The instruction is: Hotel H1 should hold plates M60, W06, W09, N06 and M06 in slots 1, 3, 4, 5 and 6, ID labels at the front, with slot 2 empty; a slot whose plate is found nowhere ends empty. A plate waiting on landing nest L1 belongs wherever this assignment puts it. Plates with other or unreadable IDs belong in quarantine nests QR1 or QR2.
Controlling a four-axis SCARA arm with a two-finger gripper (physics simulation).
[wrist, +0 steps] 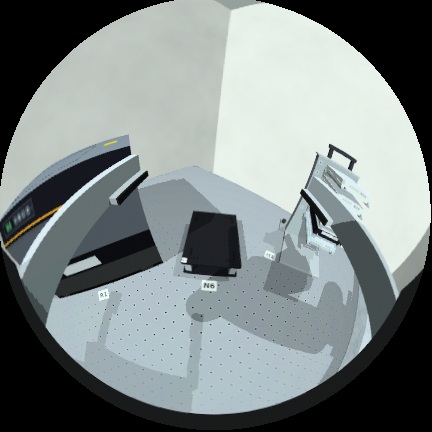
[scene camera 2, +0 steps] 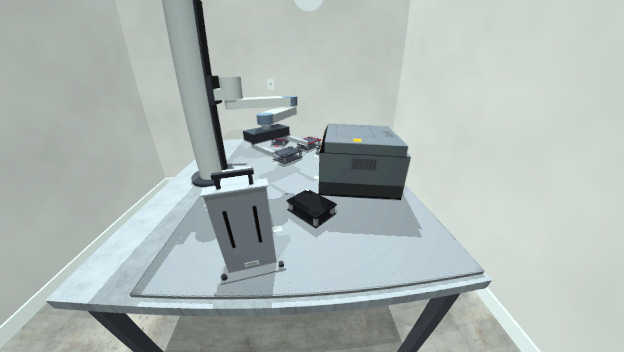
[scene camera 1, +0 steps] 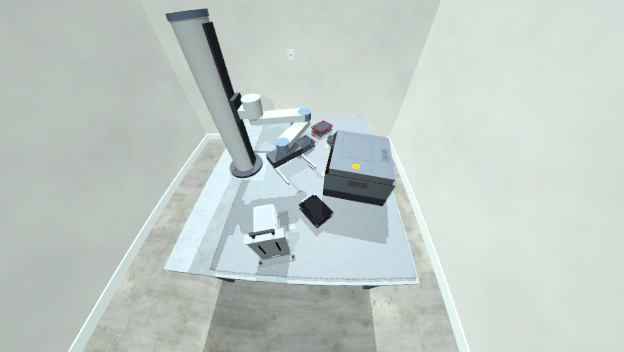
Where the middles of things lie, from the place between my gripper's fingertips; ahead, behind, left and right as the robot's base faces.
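Labels:
I can see the black nest N6 (scene camera 2: pixel 306 202), and it is 7 cm ahead of my hand, 8 cm to the right of it and 20 cm below it. The grey instrument (scene camera 2: pixel 392 171) is 33 cm ahead of my hand, 19 cm to the left of it and 14 cm below it, whereas the hotel H1 (scene camera 2: pixel 238 205) is 12 cm behind my hand, 32 cm to the right of it and 11 cm below it.

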